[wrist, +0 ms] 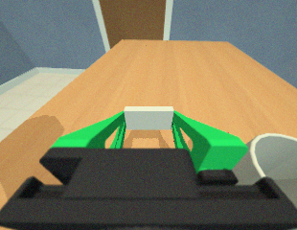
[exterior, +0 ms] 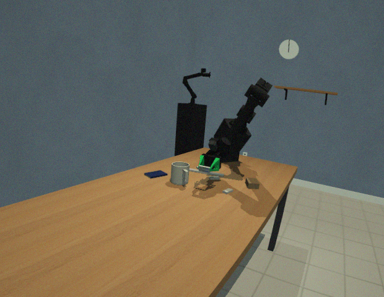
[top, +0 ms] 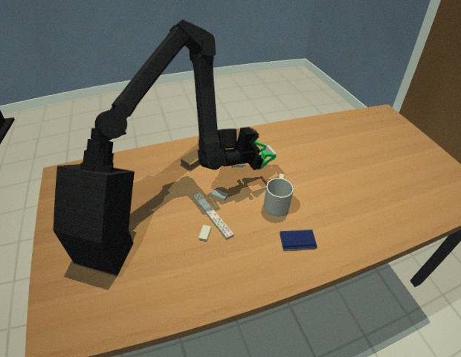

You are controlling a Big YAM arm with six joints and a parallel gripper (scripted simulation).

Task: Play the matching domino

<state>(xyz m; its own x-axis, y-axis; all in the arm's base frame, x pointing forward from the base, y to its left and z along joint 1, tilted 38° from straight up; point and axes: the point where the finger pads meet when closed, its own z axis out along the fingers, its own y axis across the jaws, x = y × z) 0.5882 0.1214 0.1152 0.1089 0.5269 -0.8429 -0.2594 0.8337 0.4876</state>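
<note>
The grey tile lies 120 mm below my hand, 100 mm behind it and 90 mm to the left of it. From my hand the other things lie so: brown block: 280 mm behind, 130 mm to the left, 110 mm below.
</note>
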